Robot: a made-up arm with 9 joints.
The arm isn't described. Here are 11 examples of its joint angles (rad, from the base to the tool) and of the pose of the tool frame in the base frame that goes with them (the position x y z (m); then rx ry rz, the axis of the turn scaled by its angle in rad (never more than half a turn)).
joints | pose
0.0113 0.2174 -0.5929 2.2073 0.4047 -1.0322 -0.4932 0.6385 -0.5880 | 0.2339 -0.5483 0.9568 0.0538 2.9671 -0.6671
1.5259 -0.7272 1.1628 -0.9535 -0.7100 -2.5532 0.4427 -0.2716 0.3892 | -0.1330 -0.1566 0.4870 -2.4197 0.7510 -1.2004
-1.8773 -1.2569 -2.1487 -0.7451 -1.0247 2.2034 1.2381 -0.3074 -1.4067 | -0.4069 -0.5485 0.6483 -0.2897 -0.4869 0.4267
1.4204 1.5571 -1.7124 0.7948 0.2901 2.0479 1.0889 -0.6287 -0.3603 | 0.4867 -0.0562 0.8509 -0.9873 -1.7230 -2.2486
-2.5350 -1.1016 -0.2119 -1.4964 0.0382 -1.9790 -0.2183 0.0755 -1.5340 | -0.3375 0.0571 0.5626 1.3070 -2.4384 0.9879
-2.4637 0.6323 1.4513 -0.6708 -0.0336 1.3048 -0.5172 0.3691 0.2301 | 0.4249 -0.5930 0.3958 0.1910 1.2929 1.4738
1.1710 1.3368 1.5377 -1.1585 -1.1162 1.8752 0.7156 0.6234 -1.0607 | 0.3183 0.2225 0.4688 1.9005 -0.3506 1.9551
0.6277 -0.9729 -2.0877 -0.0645 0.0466 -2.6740 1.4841 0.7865 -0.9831 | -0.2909 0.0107 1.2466 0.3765 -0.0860 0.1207
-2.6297 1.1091 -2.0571 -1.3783 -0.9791 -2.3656 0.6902 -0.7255 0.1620 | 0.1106 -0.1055 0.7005 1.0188 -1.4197 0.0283
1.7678 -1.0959 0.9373 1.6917 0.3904 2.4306 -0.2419 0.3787 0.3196 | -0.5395 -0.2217 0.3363 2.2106 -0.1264 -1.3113
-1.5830 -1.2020 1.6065 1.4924 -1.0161 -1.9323 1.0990 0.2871 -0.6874 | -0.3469 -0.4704 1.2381 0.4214 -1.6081 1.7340
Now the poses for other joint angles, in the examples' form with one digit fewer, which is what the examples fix.
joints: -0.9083 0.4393 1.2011 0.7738 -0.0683 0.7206 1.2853 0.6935 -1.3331
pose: 0.137 -0.575 1.329 0.741 1.308 -0.375
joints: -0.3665 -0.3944 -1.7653 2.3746 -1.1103 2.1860 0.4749 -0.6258 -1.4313
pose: -0.201 -0.267 0.966 2.407 -1.092 1.524
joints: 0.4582 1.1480 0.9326 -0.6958 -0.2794 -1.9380 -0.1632 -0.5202 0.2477
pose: -0.199 0.155 1.083 0.881 -1.199 -0.948
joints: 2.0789 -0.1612 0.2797 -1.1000 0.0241 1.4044 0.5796 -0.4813 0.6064
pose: -0.597 -0.166 0.357 1.550 1.150 -0.972
